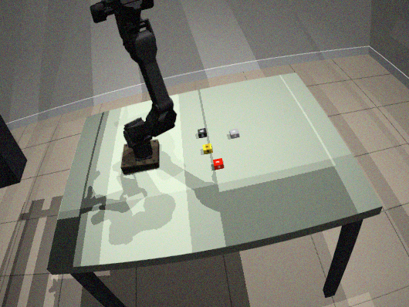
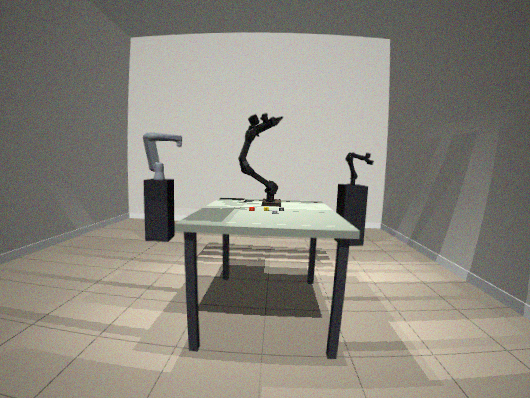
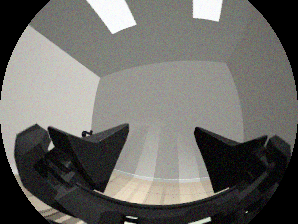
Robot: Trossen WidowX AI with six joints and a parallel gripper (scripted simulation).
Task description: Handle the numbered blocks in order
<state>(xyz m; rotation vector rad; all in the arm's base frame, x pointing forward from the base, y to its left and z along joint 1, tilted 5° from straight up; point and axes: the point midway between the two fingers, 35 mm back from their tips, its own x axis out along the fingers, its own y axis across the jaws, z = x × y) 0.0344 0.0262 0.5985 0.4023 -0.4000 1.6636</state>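
Right now the red block is 18 cm ahead of my gripper tip, 19 cm to the right of it and 63 cm below it. Round my gripper tip: yellow block (16 cm ahead, 10 cm to the right, 63 cm below); then black block (16 cm ahead, 63 cm below).
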